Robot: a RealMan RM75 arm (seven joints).
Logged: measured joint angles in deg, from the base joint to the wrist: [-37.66, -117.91, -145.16, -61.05, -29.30, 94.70, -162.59]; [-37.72, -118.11, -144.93, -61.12, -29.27, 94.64, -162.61]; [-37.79, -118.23, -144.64, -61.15, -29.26, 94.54, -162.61]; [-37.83, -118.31, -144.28, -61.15, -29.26, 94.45, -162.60]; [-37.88, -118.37, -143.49, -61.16, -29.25, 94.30, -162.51]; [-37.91, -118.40, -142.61, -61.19, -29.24, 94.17, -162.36]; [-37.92, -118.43, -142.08, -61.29, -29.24, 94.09, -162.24]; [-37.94, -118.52, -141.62, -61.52, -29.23, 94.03, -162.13]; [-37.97, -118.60, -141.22, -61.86, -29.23, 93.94, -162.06]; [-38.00, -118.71, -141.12, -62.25, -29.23, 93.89, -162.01]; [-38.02, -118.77, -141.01, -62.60, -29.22, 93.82, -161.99]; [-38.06, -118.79, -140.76, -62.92, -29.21, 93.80, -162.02]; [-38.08, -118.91, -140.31, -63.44, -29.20, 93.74, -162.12]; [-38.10, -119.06, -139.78, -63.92, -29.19, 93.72, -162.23]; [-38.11, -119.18, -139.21, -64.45, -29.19, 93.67, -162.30]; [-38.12, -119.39, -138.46, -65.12, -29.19, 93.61, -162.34]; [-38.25, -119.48, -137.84, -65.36, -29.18, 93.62, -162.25]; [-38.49, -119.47, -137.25, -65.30, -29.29, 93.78, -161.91]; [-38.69, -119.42, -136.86, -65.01, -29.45, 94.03, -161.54]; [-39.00, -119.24, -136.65, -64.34, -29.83, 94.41, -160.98]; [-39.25, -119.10, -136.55, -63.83, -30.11, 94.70, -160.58]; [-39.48, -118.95, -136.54, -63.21, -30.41, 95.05, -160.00]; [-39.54, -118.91, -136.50, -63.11, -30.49, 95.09, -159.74]
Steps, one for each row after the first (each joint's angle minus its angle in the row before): [-0.06, -0.20, 0.23, -0.07, 0.03, -0.06, -0.02]; [-0.07, -0.12, 0.29, -0.03, 0.01, -0.10, 0.00]; [-0.04, -0.08, 0.36, 0.00, 0.00, -0.09, 0.01]; [-0.05, -0.06, 0.79, -0.01, 0.01, -0.15, 0.09]; [-0.03, -0.03, 0.88, -0.03, 0.01, -0.13, 0.15]; [-0.01, -0.03, 0.53, -0.10, 0.00, -0.08, 0.12]; [-0.02, -0.09, 0.46, -0.23, 0.01, -0.06, 0.11]; [-0.03, -0.08, 0.40, -0.34, 0.00, -0.09, 0.07]; [-0.03, -0.11, 0.10, -0.39, 0.00, -0.05, 0.05]; [-0.02, -0.06, 0.11, -0.35, 0.01, -0.07, 0.02]; [-0.04, -0.02, 0.25, -0.32, 0.01, -0.02, -0.03]; [-0.02, -0.12, 0.45, -0.52, 0.01, -0.06, -0.10]; [-0.02, -0.15, 0.53, -0.48, 0.01, -0.02, -0.11]; [-0.01, -0.12, 0.57, -0.53, 0.00, -0.05, -0.07]; [-0.01, -0.21, 0.75, -0.67, 0.00, -0.06, -0.04]; [-0.13, -0.09, 0.62, -0.24, 0.01, 0.01, 0.09]; [-0.24, 0.01, 0.59, 0.06, -0.11, 0.16, 0.34]; [-0.20, 0.05, 0.39, 0.29, -0.16, 0.25, 0.37]; [-0.31, 0.18, 0.21, 0.67, -0.38, 0.38, 0.56]; [-0.25, 0.14, 0.10, 0.51, -0.28, 0.29, 0.40]; [-0.23, 0.15, 0.01, 0.62, -0.30, 0.35, 0.58]; [-0.06, 0.04, 0.04, 0.10, -0.08, 0.04, 0.26]
